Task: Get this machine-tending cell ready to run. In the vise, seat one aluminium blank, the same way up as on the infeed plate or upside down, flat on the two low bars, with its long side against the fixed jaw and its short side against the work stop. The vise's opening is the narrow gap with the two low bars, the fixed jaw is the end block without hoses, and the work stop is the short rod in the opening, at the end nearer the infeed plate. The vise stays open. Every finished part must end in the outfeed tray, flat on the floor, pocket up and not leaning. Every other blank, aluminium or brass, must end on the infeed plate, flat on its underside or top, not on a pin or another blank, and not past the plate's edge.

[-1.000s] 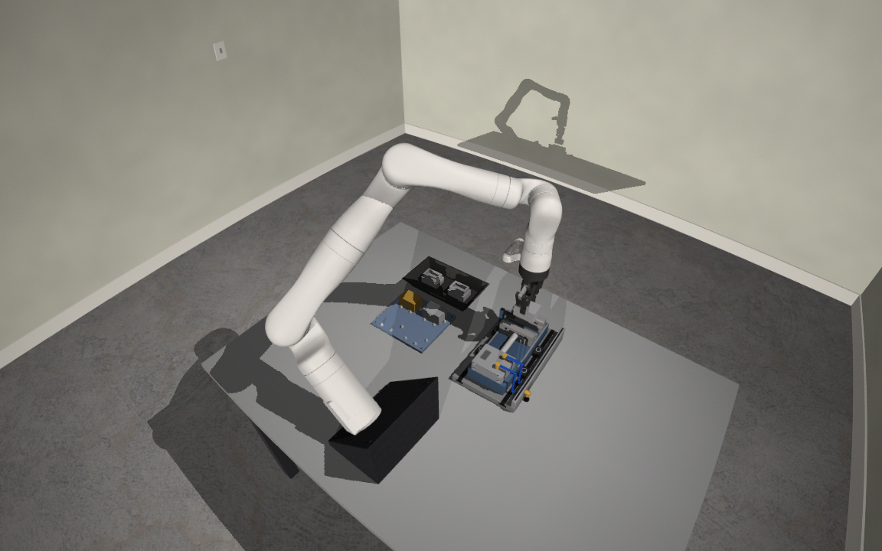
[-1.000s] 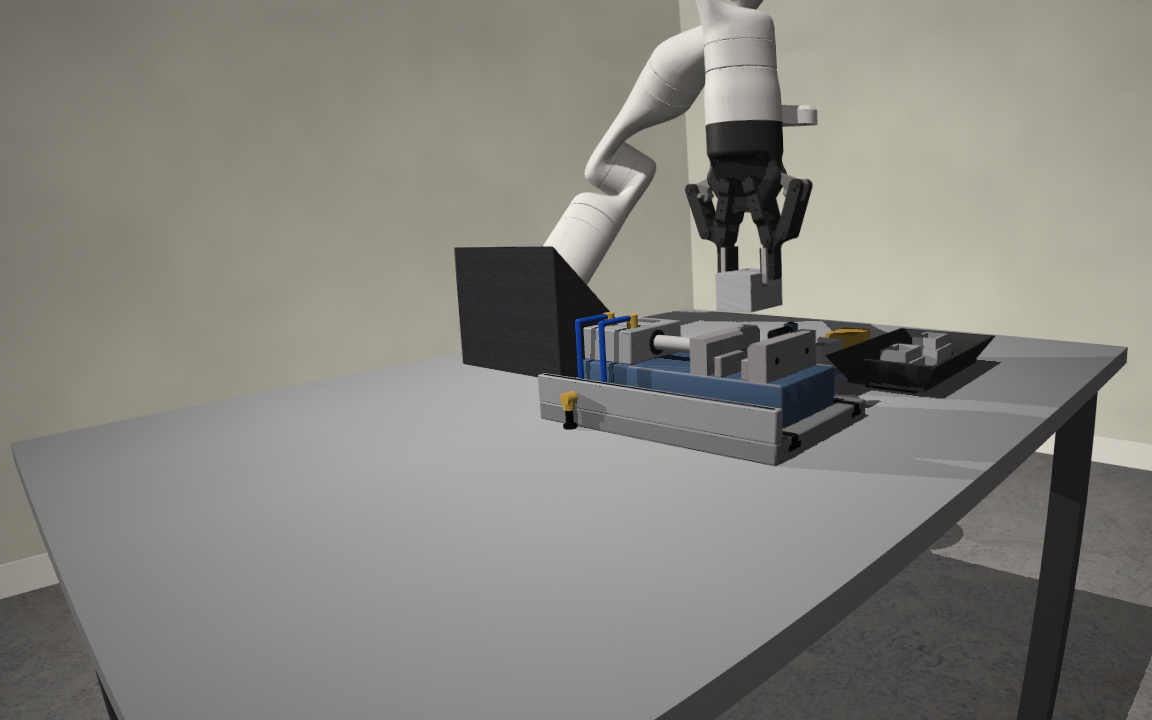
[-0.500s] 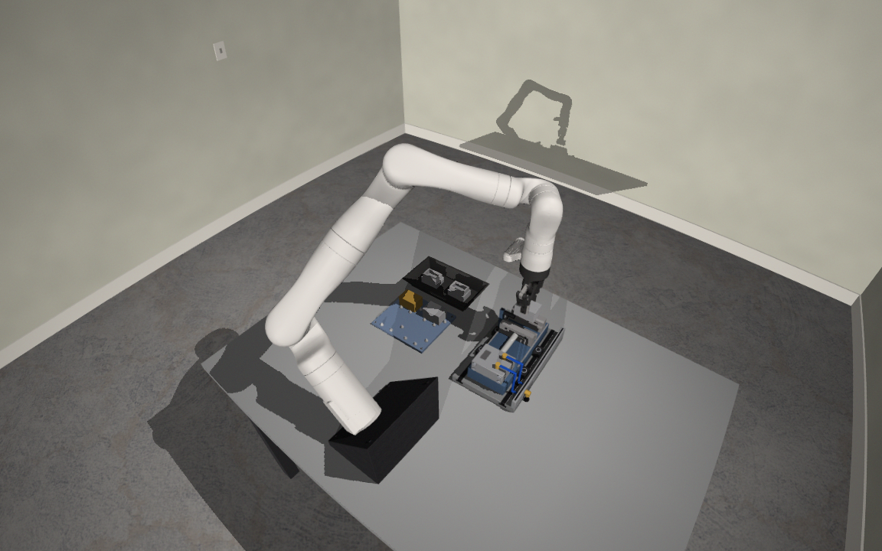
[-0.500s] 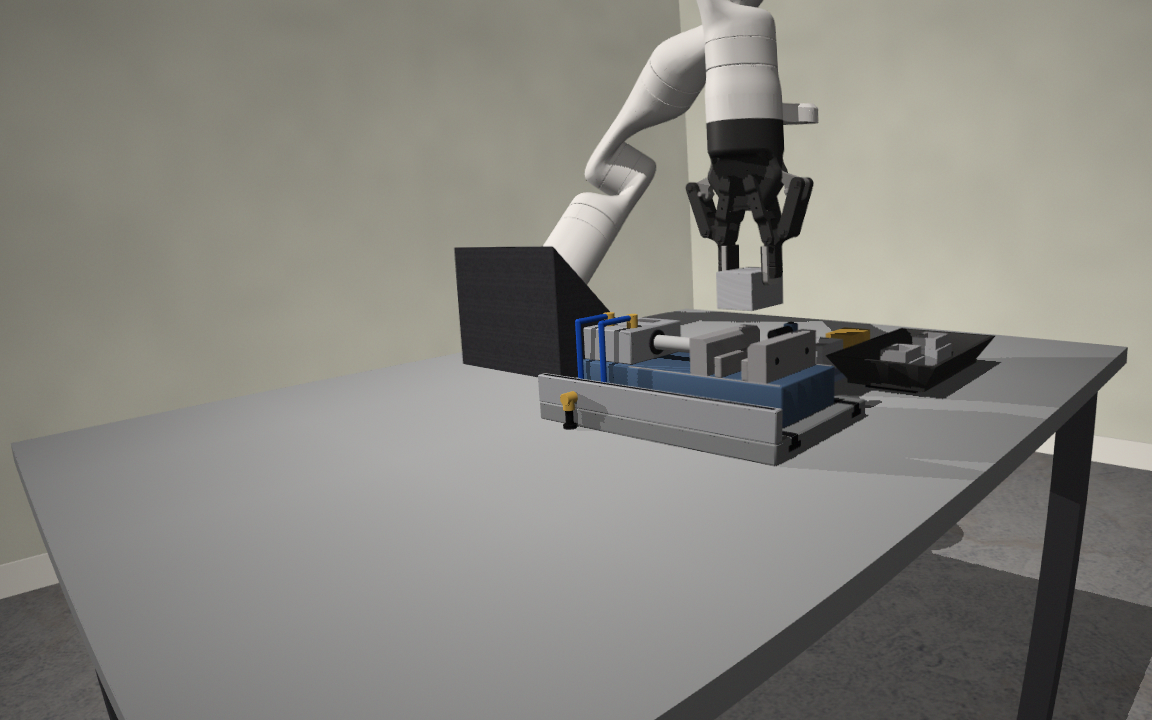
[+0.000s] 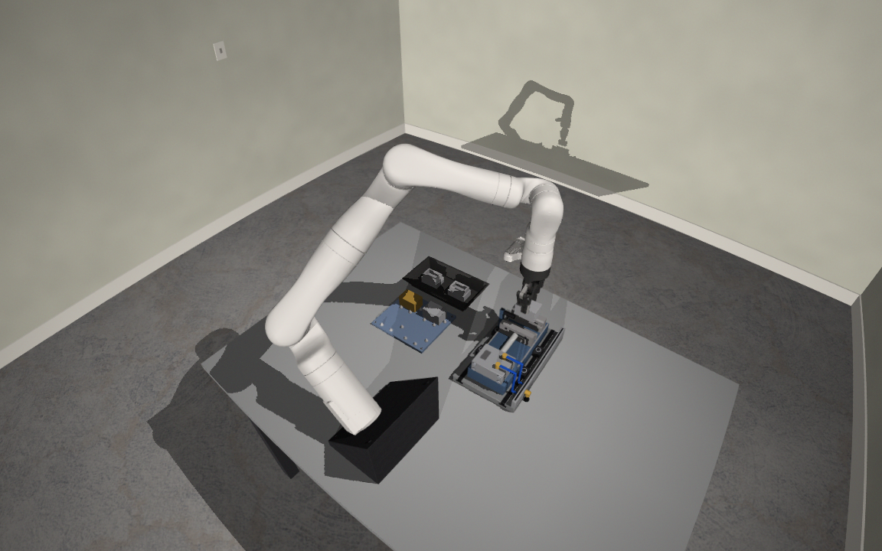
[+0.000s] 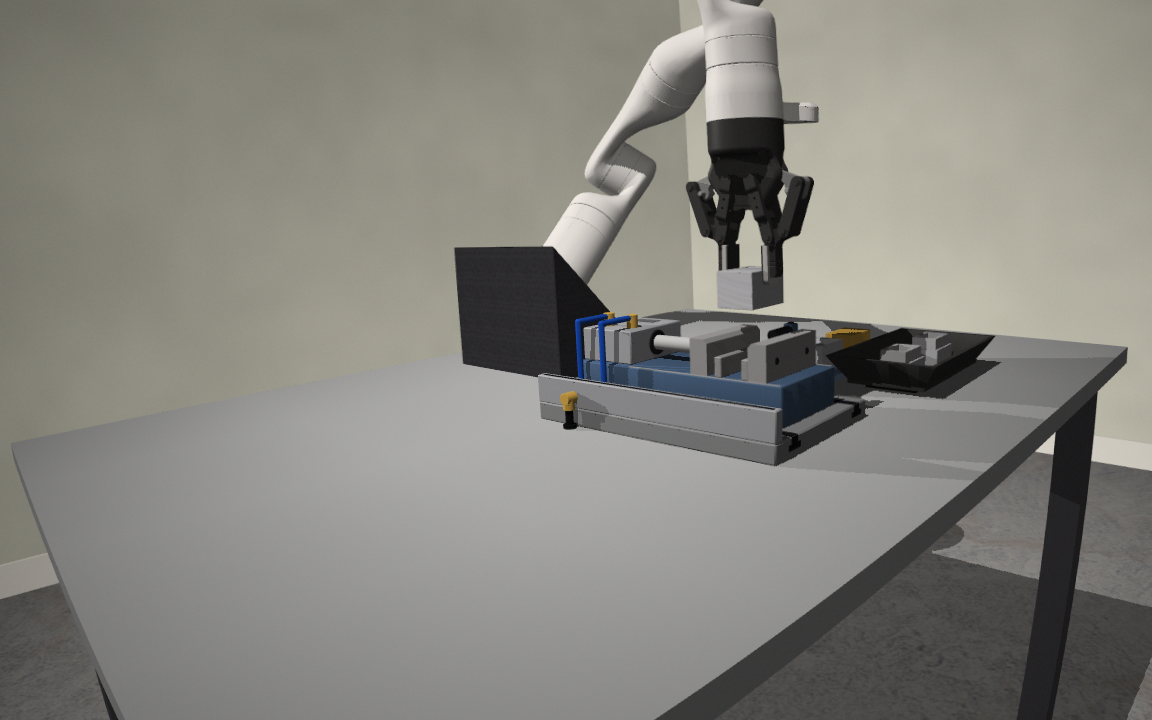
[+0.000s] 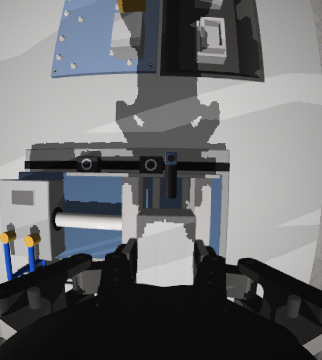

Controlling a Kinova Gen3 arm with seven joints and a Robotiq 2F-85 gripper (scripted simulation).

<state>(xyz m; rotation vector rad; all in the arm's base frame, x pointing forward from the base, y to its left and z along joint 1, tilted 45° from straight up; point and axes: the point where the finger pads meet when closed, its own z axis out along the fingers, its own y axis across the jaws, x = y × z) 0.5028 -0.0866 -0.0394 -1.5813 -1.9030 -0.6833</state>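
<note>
The aluminium blank lies 2 cm below my hand. Also, from my hand: brass blank 11 cm behind, 34 cm to the left, 14 cm below.
</note>
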